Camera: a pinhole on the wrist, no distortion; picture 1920 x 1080 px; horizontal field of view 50.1 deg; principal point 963.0 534.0 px. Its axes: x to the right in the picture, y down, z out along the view. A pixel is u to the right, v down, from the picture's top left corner.
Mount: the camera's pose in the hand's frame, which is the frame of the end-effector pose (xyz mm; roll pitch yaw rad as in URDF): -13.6 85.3 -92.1 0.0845 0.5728 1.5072
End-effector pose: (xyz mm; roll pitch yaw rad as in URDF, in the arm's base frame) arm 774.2 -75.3 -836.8 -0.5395 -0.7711 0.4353
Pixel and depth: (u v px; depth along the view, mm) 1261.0 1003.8 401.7
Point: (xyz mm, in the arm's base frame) 559.5 288.3 -871.6
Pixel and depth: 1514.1 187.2 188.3
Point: 766.5 154.1 -867.5
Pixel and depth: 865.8 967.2 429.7
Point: 511.5 255.0 -811.9
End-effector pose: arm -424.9 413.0 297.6 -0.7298 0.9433 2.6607
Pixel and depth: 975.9 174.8 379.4
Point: -623.0 113.7 204.4
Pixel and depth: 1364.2 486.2 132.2
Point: -408.3 252.1 224.9
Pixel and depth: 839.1 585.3 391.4
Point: -609.5 90.4 281.1
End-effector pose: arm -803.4 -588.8 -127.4 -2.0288 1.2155 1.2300
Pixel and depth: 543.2 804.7 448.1
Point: -1103.3 -866.2 -236.1
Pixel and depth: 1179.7 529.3 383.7
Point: -959.3 -900.8 -293.1
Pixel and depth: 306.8 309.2 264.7
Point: -948.4 -734.2 -241.0
